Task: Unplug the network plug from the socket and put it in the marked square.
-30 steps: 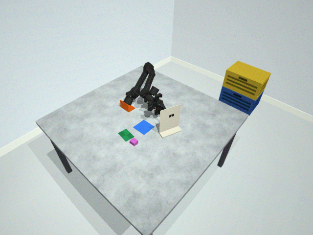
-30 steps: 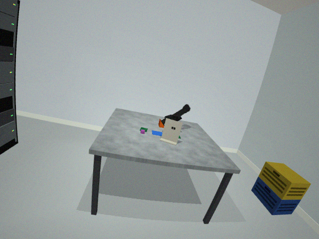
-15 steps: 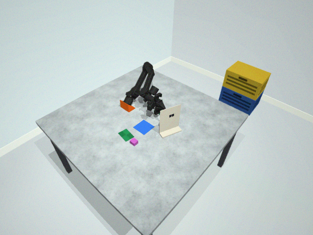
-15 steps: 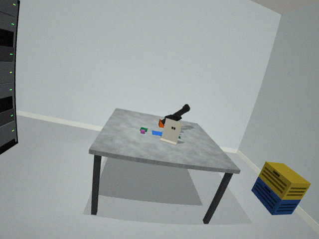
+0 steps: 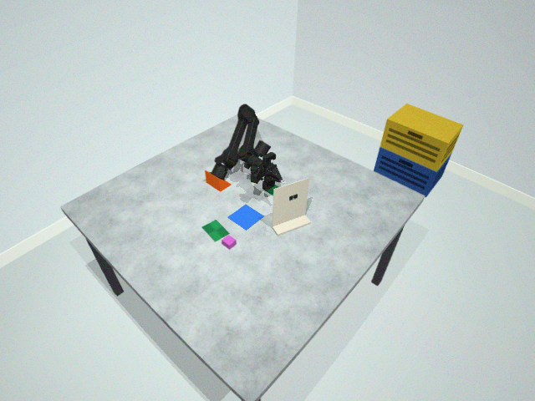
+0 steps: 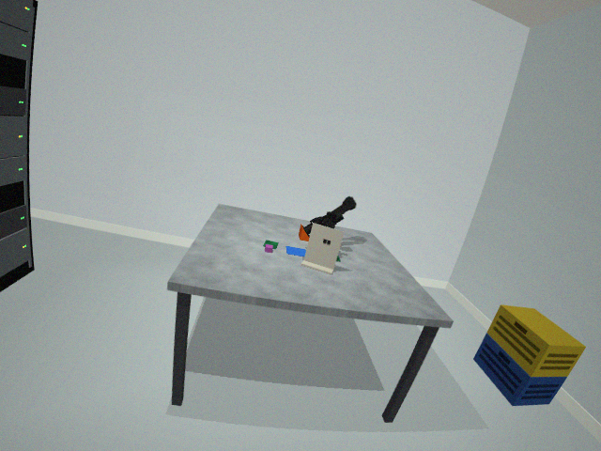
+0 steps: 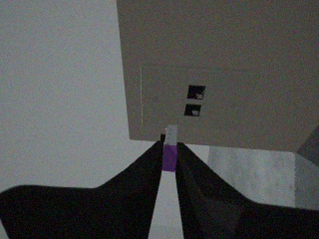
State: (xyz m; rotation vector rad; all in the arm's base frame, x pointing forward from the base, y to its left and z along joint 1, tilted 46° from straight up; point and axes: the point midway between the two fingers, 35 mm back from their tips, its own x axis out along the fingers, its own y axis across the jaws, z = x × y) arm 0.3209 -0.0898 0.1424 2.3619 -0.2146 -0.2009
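Right now my gripper tip is 10 cm past the blue marked square, 13 cm to the left of it and 18 cm above it. The rest, counted from my gripper tip: beige upright panel (9 cm ahead, 4 cm to the right, 8 cm below); network plug (right at my gripper tip); thin grey tab (1 cm ahead).
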